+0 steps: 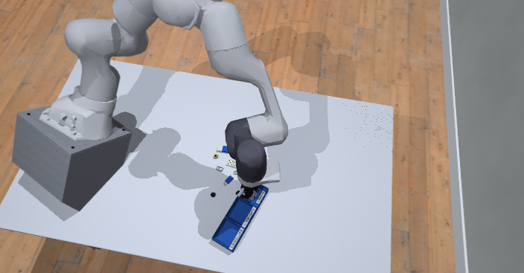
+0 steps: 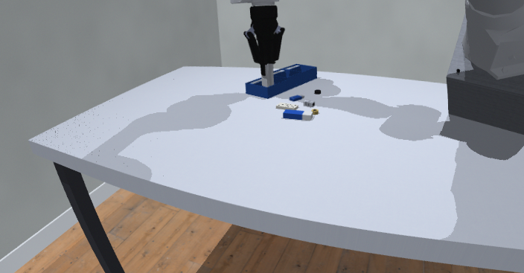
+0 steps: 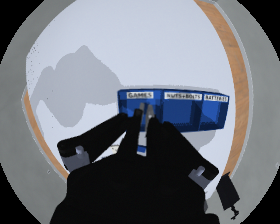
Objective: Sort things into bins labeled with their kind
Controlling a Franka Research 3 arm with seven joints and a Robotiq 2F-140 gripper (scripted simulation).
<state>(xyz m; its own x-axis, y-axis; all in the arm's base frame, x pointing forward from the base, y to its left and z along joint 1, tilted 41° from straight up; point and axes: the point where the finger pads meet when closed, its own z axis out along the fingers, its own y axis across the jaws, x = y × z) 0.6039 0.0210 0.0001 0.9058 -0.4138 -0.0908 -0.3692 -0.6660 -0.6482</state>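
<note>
Now: the black disc 140 mm behind my hand, 40 mm to the right of it and 50 mm below it. The rest, counted from my hand: grey block 160 mm behind, 60 mm to the left, 40 mm below; then cream domino 110 mm behind, 100 mm to the left, 50 mm below; then blue block 110 mm behind, 20 mm to the left, 50 mm below.
</note>
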